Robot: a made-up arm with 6 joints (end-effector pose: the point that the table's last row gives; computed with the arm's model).
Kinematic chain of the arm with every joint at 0, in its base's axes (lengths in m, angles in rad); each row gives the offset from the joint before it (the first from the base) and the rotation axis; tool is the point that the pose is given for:
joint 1: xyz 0 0 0.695 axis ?
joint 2: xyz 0.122 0 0 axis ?
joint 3: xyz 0 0 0.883 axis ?
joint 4: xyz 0 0 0.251 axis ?
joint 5: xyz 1.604 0 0 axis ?
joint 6: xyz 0.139 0 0 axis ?
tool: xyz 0 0 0
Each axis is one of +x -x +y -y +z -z.
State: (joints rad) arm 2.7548 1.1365 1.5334 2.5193 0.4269 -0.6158
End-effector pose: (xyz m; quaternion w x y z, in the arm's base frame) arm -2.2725 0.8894 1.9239 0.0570 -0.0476 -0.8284 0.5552
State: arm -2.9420 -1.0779 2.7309 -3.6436 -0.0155 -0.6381
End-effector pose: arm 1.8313 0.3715 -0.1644 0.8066 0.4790 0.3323 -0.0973
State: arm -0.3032 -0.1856 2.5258 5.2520 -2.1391 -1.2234
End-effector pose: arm -1.4115 0.5469 2.0272 0.9479 0.1706 -0.0414 0.2660
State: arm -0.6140 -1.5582 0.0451 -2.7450 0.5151 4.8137
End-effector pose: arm -0.8365 0.5572 2.4241 0.3192 -0.7192 0.0048 -0.6171
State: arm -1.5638 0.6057 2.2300 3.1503 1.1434 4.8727
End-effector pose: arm 0.0018 -0.4115 3.0735 0.3166 -0.6316 0.4142 -0.5738
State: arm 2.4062 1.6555 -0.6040 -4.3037 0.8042 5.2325
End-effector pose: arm -0.1241 -0.0116 -0.8268 0.3701 0.6219 -0.4297 -0.5401
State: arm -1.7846 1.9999 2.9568 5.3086 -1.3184 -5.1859
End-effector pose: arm -0.2573 -1.7099 1.7682 0.8766 -0.2463 0.1683 -0.3776
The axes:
joint 1: +z
joint 2: +y
joint 3: -y
joint 4: -x
joint 5: -y
joint 6: -x

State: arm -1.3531 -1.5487 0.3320 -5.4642 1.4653 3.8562
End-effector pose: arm -0.2434 1.5678 2.1507 0.7763 -0.4226 -0.1686 0.4362
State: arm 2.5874 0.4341 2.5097 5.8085 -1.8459 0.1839
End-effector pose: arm 0.2907 -0.2518 2.8031 0.0623 0.0773 -0.2067 0.9734
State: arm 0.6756 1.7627 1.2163 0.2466 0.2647 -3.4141
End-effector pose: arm 2.0410 1.6470 -0.1320 0.0276 0.9233 0.3552 -0.1436
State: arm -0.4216 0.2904 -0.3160 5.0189 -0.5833 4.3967
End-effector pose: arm 1.7800 -0.7183 0.7480 0.1614 -0.9225 -0.0684 0.3438
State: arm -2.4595 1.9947 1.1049 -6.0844 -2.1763 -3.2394
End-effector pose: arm -1.5627 -1.2401 -0.7655 0.9073 0.0880 0.0751 0.4042
